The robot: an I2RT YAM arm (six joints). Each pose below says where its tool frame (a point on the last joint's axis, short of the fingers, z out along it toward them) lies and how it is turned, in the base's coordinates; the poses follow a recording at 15 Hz.
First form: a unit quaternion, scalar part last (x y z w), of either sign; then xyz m.
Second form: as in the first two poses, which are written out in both.
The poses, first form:
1: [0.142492, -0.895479, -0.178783, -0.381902, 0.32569, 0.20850, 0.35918]
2: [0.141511, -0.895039, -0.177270, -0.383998, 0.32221, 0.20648, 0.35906]
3: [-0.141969, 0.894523, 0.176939, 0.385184, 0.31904, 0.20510, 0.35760]
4: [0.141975, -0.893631, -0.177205, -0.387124, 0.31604, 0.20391, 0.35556]
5: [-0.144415, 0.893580, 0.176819, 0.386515, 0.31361, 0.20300, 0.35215]
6: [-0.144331, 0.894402, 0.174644, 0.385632, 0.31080, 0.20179, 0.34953]
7: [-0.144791, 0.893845, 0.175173, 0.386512, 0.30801, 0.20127, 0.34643]
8: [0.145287, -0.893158, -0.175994, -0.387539, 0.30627, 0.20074, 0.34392]
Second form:
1: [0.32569, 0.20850, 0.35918, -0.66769, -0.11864, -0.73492, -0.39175, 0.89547, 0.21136]
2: [0.32221, 0.20648, 0.35906, -0.66504, -0.11717, -0.73756, -0.38946, 0.89710, 0.20865]
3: [0.31904, 0.20510, 0.35760, -0.66296, -0.11768, -0.73935, -0.39030, 0.89707, 0.20718]
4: [0.31604, 0.20391, 0.35556, -0.65996, -0.11655, -0.74221, -0.39095, 0.89688, 0.20679]
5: [0.31361, 0.20300, 0.35215, -0.65950, -0.12141, -0.74183, -0.39478, 0.89576, 0.20437]
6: [0.31080, 0.20179, 0.34953, -0.66091, -0.12348, -0.74023, -0.39288, 0.89734, 0.20109]
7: [0.30801, 0.20127, 0.34643, -0.65929, -0.12343, -0.74169, -0.39425, 0.89670, 0.20123]
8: [0.30627, 0.20074, 0.34392, -0.65741, -0.12312, -0.74341, -0.39594, 0.89584, 0.20177]
